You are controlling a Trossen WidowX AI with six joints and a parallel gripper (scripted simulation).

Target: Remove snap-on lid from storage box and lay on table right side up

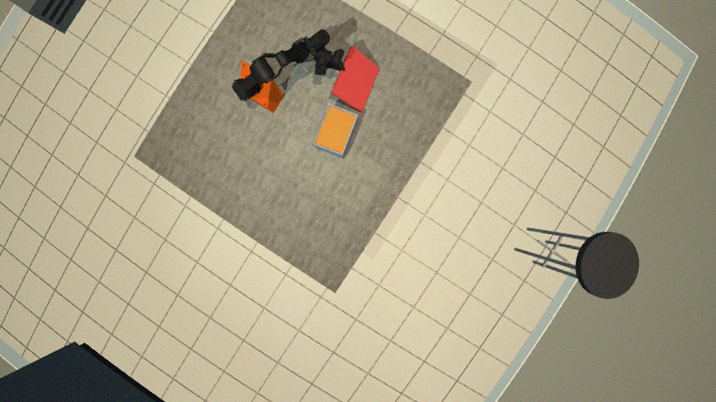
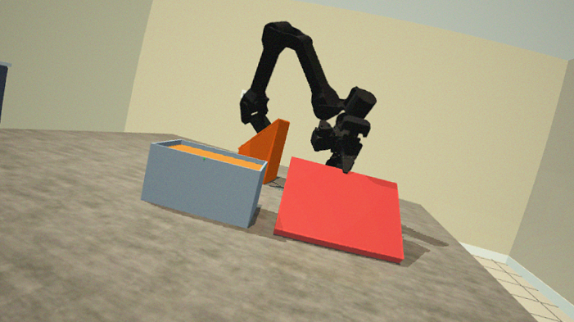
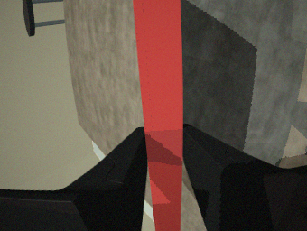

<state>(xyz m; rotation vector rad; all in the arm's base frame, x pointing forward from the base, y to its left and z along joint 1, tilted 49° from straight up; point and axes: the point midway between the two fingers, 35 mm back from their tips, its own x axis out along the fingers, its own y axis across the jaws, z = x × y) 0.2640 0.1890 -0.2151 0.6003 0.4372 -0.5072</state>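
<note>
My gripper tip is now 6 cm short of the red lid, 5 cm above it and 2 cm to the right of it. From my gripper tip the other things lie so: blue-grey storage box 25 cm to the right, 13 cm ahead, 7 cm below.
</note>
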